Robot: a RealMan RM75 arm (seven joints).
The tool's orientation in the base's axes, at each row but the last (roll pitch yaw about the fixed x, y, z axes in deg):
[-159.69, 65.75, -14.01]
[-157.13, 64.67, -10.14]
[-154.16, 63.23, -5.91]
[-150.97, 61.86, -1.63]
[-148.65, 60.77, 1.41]
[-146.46, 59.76, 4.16]
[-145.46, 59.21, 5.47]
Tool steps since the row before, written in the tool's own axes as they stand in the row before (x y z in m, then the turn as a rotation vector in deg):
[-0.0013, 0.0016, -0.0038, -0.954, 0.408, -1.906]
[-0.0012, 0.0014, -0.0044, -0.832, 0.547, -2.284]
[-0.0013, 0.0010, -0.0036, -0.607, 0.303, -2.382]
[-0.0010, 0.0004, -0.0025, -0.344, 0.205, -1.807]
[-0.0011, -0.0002, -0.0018, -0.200, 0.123, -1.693]
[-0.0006, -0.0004, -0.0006, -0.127, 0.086, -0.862]
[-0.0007, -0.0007, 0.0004, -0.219, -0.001, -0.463]
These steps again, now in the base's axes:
[0.0015, -0.0033, 0.0024, 0.823, -1.282, 1.546]
[0.0021, -0.0034, 0.0026, 1.088, -1.608, 1.561]
[0.0017, -0.0027, 0.0024, 1.380, -1.461, 1.448]
[0.0012, -0.0016, 0.0018, 1.113, -1.088, 1.002]
[0.0009, -0.0007, 0.0018, 1.132, -0.958, 0.849]
[0.0003, 0.0000, 0.0009, 0.554, -0.509, 0.448]
[-0.0004, 0.0008, 0.0006, 0.240, -0.240, 0.384]

